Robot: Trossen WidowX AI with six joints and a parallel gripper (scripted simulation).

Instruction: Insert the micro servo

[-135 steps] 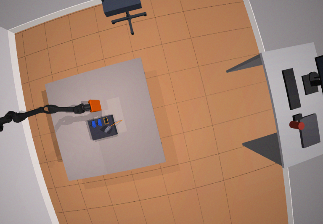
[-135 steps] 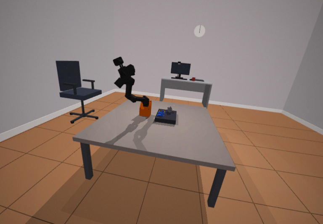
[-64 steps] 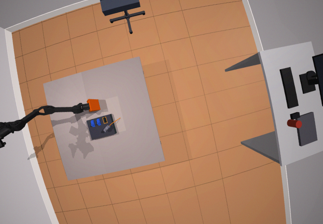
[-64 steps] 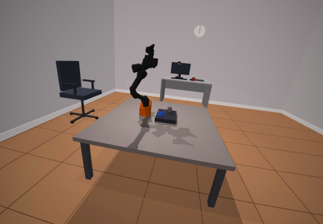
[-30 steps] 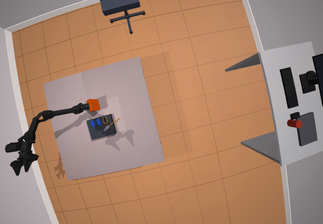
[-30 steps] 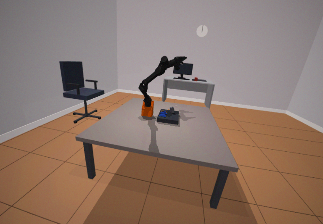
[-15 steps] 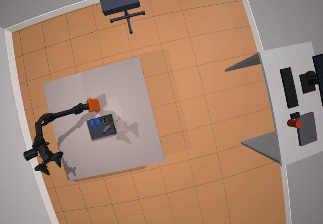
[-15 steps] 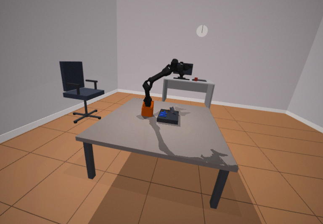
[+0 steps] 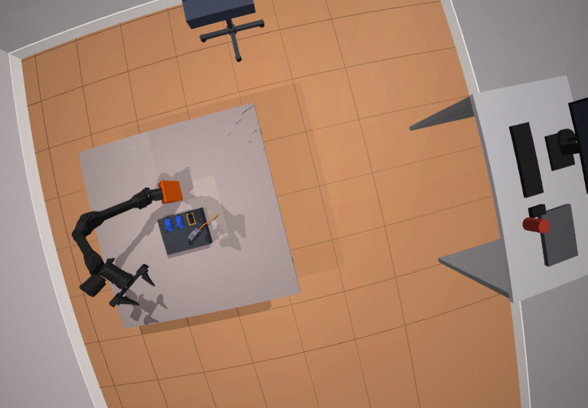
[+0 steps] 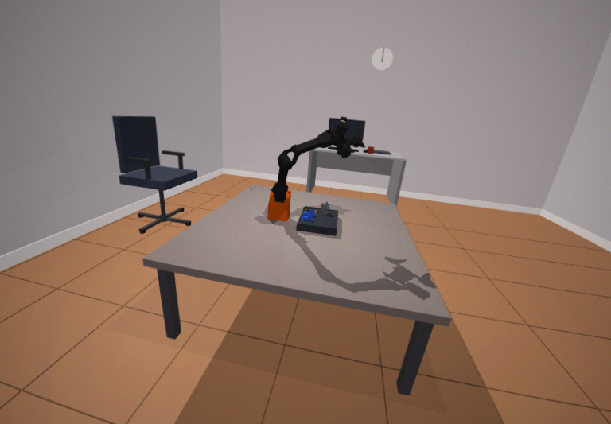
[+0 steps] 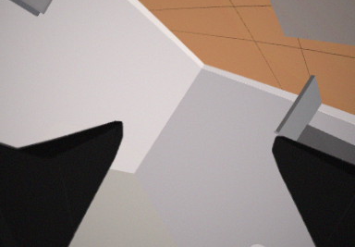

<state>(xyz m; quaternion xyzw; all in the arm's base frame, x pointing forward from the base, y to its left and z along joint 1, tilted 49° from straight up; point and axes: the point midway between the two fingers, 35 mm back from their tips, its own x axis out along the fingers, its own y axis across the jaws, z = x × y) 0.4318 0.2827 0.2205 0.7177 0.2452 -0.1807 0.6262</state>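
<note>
The dark robot deck lies 150 mm behind my gripper tip, 20 mm to the right of it and 480 mm below it.
</note>
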